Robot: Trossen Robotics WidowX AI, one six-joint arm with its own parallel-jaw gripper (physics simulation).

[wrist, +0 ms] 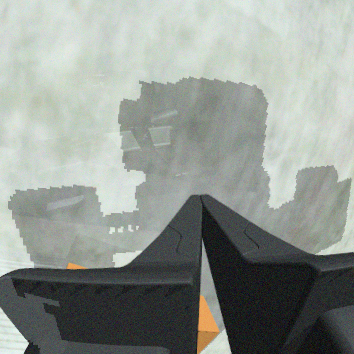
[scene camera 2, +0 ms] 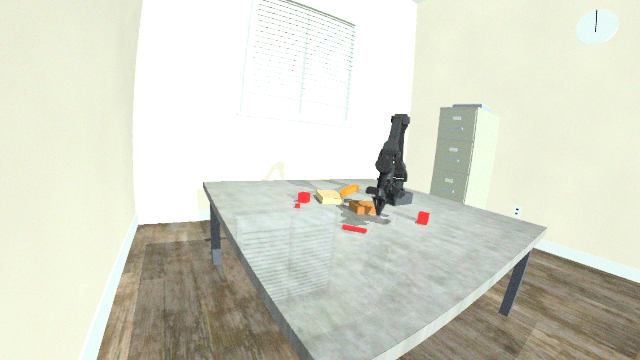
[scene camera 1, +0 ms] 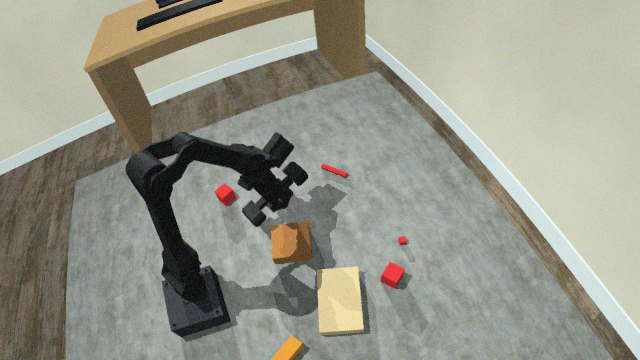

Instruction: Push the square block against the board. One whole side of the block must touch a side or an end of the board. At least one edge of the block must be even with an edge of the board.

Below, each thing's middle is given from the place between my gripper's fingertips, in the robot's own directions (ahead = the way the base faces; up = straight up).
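There is the square block (scene camera 1: 291,242), and my hand is 20 mm past it and 110 mm to the left of it. The cream board (scene camera 1: 339,300) is 310 mm to the right of my hand and 40 mm ahead of it.
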